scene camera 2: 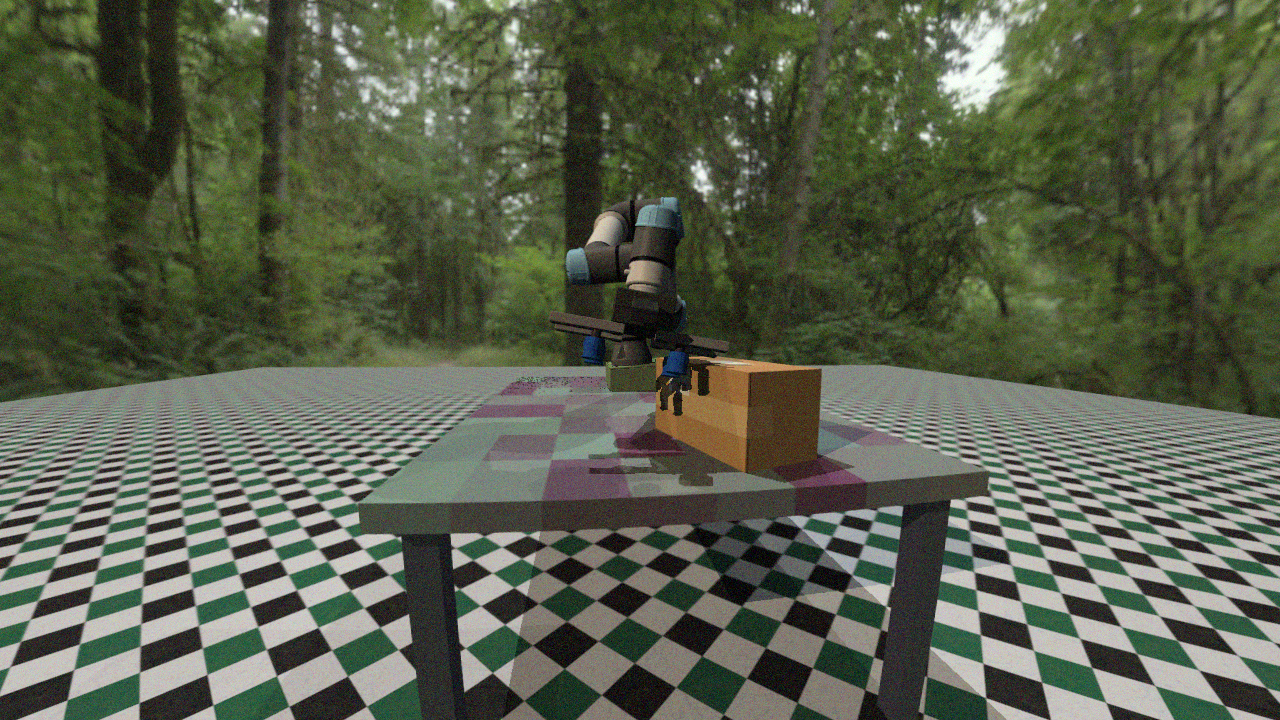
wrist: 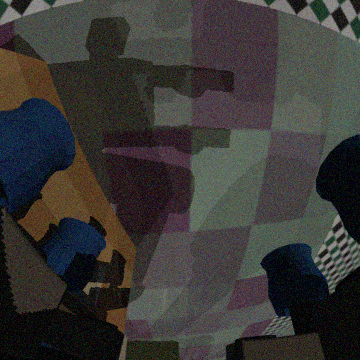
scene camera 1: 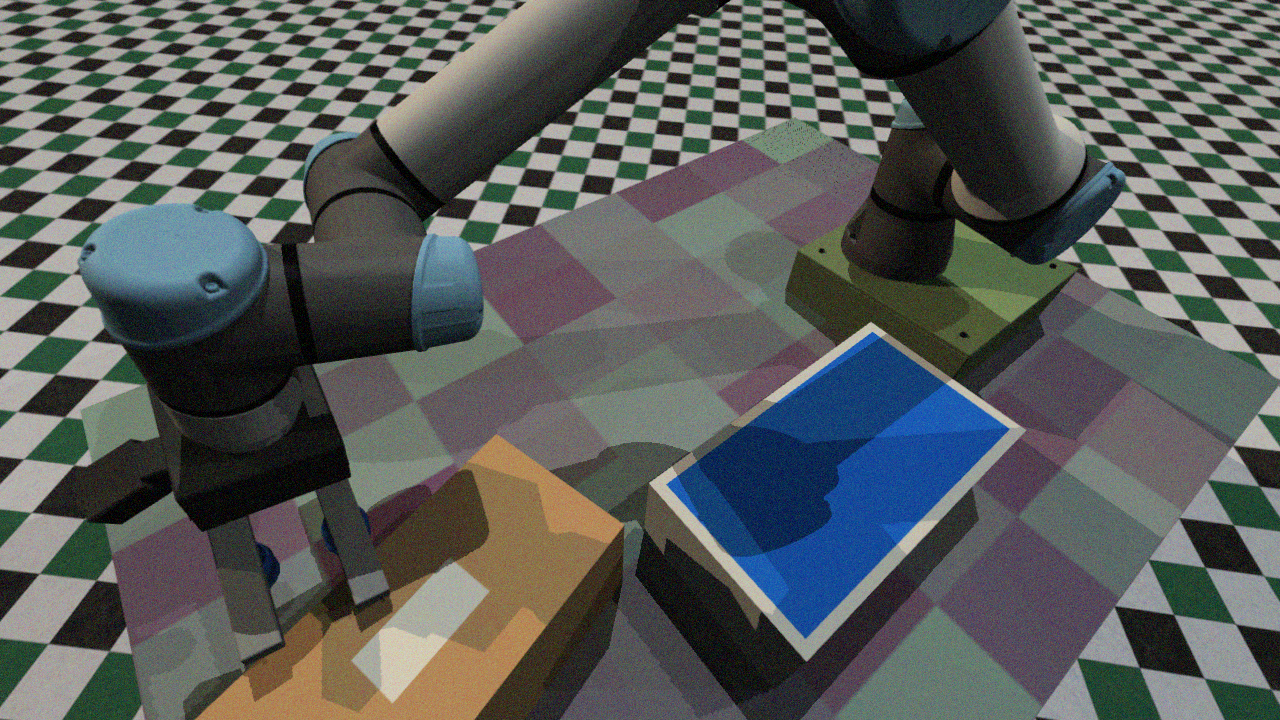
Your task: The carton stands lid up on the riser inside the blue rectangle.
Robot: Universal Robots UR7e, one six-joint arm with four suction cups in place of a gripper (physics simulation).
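Where they show: hand, tool point: point(scene camera 2: 633, 367) point(wrist: 189, 215); arm's base, link origin: point(scene camera 2: 631, 363) point(scene camera 1: 893, 249).
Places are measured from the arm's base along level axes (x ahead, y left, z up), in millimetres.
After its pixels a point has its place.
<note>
The tan carton point(scene camera 1: 516, 543) @[x 689, y -16, z 69 mm] point(scene camera 2: 745, 410) @[x 938, y -73, z 11 mm] point(wrist: 21, 78) @[x 912, y -76, z -29 mm] stands on the table, with a pale label point(scene camera 1: 416, 636) @[x 785, y -14, z 69 mm] on its top face. It is just left of the riser point(scene camera 1: 702, 607) @[x 569, y 116, z -83 mm], with a narrow gap between them. The riser's top bears the blue rectangle point(scene camera 1: 866, 457) @[x 376, y 153, z 35 mm] with a white border, and nothing stands on it. My suction tool point(scene camera 1: 366, 582) point(scene camera 2: 675, 386) hangs at the carton's far-left edge. Two blue cups point(wrist: 32, 150) point(wrist: 75, 243) are over the carton's edge and the other cups point(wrist: 293, 275) are over bare table. Suction is off and nothing is held.
The arm's olive base plate point(scene camera 1: 887, 300) @[x 113, y 49, z 6 mm] point(scene camera 2: 630, 376) @[x 108, y -34, z -35 mm] sits behind the riser. The arm's elbow and forearm point(scene camera 1: 445, 286) @[x 650, y -91, z 288 mm] span the table above the carton. The patchwork table point(scene camera 1: 623, 307) @[x 316, y -256, z -85 mm] point(scene camera 2: 566, 493) @[x 950, y -342, z -85 mm] ends close in front of the carton in scene camera 2.
</note>
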